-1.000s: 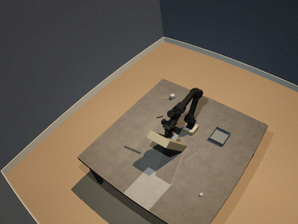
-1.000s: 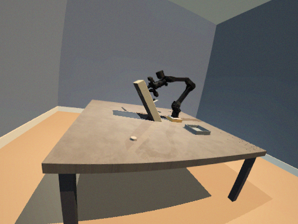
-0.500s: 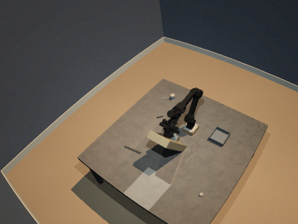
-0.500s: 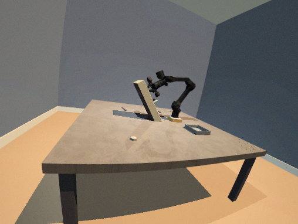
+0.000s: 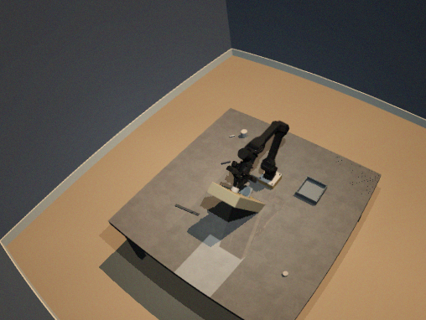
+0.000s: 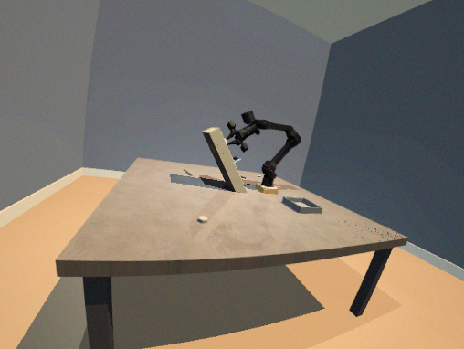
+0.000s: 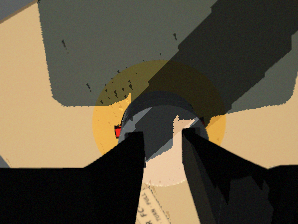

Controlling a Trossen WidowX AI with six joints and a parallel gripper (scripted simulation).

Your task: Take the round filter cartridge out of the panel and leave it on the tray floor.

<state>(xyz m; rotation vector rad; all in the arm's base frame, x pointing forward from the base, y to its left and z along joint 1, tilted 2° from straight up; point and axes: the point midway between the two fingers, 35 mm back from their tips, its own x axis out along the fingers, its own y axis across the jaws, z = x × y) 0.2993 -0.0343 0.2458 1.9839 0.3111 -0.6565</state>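
Now: gripper tip 2 cm past the cream service panel and 9 cm above it. The rest, counted from my gripper tip: filter cartridge: 1 cm ahead, 1 cm below; grey tray: 37 cm behind, 32 cm to the left, 24 cm below.
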